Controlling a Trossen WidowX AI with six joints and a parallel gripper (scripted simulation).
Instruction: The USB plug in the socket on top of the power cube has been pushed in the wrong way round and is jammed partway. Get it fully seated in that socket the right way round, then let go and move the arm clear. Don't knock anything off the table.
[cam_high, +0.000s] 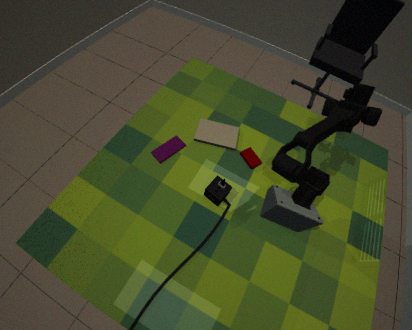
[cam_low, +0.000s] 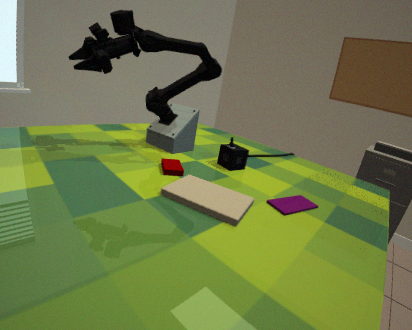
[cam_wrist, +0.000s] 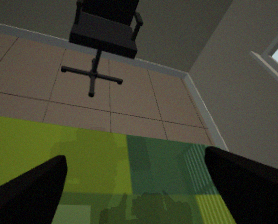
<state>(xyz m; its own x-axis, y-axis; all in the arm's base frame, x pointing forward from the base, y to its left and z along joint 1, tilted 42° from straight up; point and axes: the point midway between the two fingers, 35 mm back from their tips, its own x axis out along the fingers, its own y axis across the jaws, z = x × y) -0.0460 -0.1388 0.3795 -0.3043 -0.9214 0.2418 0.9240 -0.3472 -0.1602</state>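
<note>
My gripper tip is now 36 cm short of the USB plug, 42 cm to the right of it and 20 cm above it. From my gripper tip the other things lie so: purple card 65 cm ahead, 33 cm to the left, 29 cm below; beige slab 47 cm ahead, 15 cm to the left, 28 cm below; red block 28 cm ahead, 21 cm to the left, 28 cm below.
</note>
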